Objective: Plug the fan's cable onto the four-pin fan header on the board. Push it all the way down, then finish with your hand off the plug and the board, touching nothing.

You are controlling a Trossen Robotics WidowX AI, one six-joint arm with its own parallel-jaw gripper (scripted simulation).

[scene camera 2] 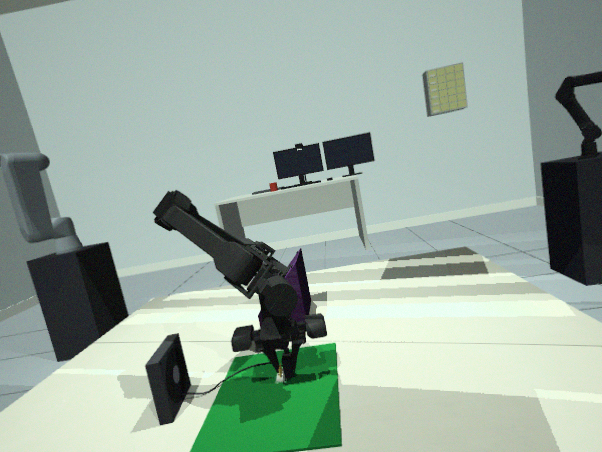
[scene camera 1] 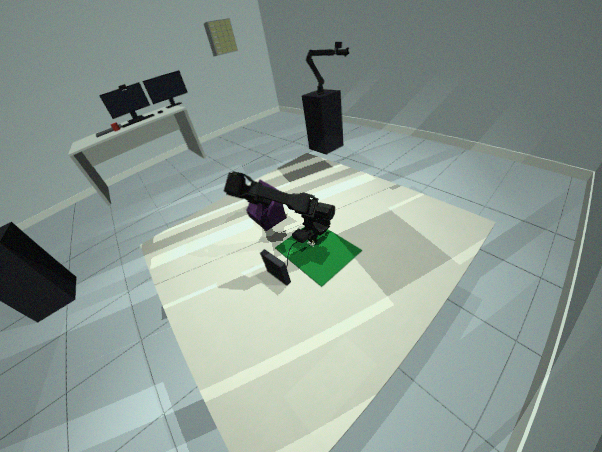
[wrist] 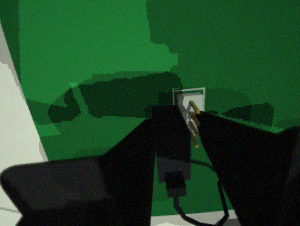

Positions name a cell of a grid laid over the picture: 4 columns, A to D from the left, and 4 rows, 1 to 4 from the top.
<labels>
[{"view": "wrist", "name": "my gripper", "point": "C3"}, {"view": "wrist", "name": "black fan plug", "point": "C3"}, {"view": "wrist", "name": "green board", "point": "B2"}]
</labels>
